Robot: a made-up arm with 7 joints. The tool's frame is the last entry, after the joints.
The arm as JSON. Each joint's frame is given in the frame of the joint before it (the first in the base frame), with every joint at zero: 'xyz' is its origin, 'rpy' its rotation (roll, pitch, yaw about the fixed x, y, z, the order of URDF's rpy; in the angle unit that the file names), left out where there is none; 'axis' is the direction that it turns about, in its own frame. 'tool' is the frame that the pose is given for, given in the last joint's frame.
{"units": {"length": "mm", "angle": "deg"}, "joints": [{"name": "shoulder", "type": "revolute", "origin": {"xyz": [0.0, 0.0, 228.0]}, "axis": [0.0, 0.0, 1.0]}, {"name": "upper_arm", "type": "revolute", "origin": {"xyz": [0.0, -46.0, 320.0]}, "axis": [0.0, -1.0, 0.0]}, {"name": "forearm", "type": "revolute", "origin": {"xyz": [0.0, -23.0, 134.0]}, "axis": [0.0, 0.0, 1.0]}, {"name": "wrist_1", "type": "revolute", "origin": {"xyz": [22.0, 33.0, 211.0]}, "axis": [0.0, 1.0, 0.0]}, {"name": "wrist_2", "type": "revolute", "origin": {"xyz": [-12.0, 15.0, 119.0]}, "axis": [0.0, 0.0, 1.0]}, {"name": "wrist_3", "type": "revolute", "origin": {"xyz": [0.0, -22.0, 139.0]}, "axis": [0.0, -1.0, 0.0]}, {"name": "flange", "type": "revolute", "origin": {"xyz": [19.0, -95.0, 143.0]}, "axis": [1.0, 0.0, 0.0]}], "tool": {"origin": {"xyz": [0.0, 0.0, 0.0], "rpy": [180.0, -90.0, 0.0]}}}
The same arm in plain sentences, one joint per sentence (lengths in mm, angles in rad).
The arm has seven revolute joints in a row. What follows holds with every joint at zero, and every direction is one of the base frame's. The first joint lies 228 mm along +z from the base frame's origin and rotates about +z. The second joint lies 46 mm along -y and 320 mm along +z from the first joint and rotates about -y. The third joint lies 23 mm along -y and 134 mm along +z from the second joint and rotates about +z. The fourth joint lies 22 mm along +x and 33 mm along +y and 211 mm along +z from the third joint and rotates about +y. The fifth joint lies 12 mm along -x and 15 mm along +y and 119 mm along +z from the fourth joint and rotates about +z. The sixth joint lies 22 mm along -y and 139 mm along +z from the fifth joint and rotates about -y. The seventh joint lies 19 mm along +x and 95 mm along -y and 143 mm along +z from the sixth joint and rotates about +x. The tool frame, which is the frame that the pose is given for, lies at the same point as the seventh joint; its axes are the base frame's turned by roll 3.1416, pitch -1.5708 and yaw 0 rad (as in URDF: about the fixed x, then y, then z).
